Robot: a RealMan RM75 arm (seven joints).
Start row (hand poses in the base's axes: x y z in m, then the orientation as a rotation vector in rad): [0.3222 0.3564 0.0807 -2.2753 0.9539 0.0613]
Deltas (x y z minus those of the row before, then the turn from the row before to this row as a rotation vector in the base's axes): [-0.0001 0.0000 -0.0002 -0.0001 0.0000 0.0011]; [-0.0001 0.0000 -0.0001 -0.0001 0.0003 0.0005]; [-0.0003 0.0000 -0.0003 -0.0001 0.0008 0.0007]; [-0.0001 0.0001 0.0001 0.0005 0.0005 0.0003]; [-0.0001 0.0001 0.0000 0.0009 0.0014 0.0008]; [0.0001 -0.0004 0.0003 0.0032 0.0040 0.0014]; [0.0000 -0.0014 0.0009 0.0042 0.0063 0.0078]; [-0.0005 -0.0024 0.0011 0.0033 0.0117 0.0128]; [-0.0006 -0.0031 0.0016 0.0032 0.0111 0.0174]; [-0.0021 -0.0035 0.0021 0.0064 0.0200 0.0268]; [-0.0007 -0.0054 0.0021 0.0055 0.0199 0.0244]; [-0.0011 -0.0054 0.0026 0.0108 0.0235 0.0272]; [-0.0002 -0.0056 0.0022 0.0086 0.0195 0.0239]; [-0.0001 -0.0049 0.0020 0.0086 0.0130 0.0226]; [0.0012 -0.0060 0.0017 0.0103 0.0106 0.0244]
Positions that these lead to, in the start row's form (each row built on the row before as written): [0.3221 0.3564 0.0805 -2.2759 0.9527 0.0617]; [0.3220 0.3564 0.0804 -2.2763 0.9523 0.0622]; [0.3217 0.3564 0.0801 -2.2769 0.9519 0.0634]; [0.3216 0.3565 0.0802 -2.2767 0.9517 0.0643]; [0.3215 0.3566 0.0802 -2.2765 0.9513 0.0667]; [0.3216 0.3562 0.0805 -2.2749 0.9510 0.0734]; [0.3216 0.3548 0.0814 -2.2759 0.9444 0.0859]; [0.3211 0.3524 0.0825 -2.2809 0.9351 0.1064]; [0.3205 0.3493 0.0841 -2.2880 0.9203 0.1281]; [0.3184 0.3458 0.0862 -2.2976 0.8983 0.1656]; [0.3177 0.3404 0.0883 -2.3063 0.8790 0.2016]; [0.3166 0.3350 0.0909 -2.3112 0.8566 0.2451]; [0.3164 0.3294 0.0931 -2.3157 0.8364 0.2816]; [0.3163 0.3245 0.0951 -2.3189 0.8143 0.3098]; [0.3175 0.3185 0.0968 -2.3209 0.7883 0.3364]
